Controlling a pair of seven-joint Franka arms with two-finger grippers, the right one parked.
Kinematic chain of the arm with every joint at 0, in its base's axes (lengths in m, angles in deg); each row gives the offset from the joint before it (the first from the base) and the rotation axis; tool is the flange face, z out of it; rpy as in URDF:
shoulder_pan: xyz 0 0 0.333 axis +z
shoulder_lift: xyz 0 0 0 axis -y
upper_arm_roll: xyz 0 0 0.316 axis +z
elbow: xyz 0.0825 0 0 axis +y
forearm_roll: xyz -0.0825 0 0.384 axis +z
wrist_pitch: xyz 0 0 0 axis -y
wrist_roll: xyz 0.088 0 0 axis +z
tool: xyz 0 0 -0.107 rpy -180 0 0
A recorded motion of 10 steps. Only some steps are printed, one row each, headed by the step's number.
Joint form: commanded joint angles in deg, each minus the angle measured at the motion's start. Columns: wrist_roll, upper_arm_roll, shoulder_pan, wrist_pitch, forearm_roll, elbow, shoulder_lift.
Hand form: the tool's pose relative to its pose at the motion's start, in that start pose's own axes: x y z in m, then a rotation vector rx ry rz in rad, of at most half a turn. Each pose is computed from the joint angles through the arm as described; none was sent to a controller.
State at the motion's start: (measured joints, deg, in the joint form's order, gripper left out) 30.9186 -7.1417 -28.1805 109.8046 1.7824 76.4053 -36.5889
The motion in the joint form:
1: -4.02 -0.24 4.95 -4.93 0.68 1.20 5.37
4: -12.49 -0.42 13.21 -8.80 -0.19 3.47 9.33
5: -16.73 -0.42 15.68 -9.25 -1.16 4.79 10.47
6: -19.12 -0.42 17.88 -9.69 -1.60 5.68 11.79
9: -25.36 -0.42 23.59 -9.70 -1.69 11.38 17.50
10: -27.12 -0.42 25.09 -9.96 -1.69 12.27 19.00
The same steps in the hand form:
1: 0.0083 -0.0598 -0.0513 0.0185 -0.0020 -0.0055
4: 0.0229 -0.1554 -0.0776 0.0133 -0.0411 0.0005
5: 0.0242 -0.1832 -0.0803 -0.0027 -0.0556 0.0291
6: 0.0242 -0.2083 -0.0883 -0.0120 -0.0563 0.0320
9: 0.0083 -0.2739 -0.1072 -0.0133 -0.0525 0.0451
10: 0.0035 -0.2905 -0.1162 -0.0137 -0.0456 0.0505

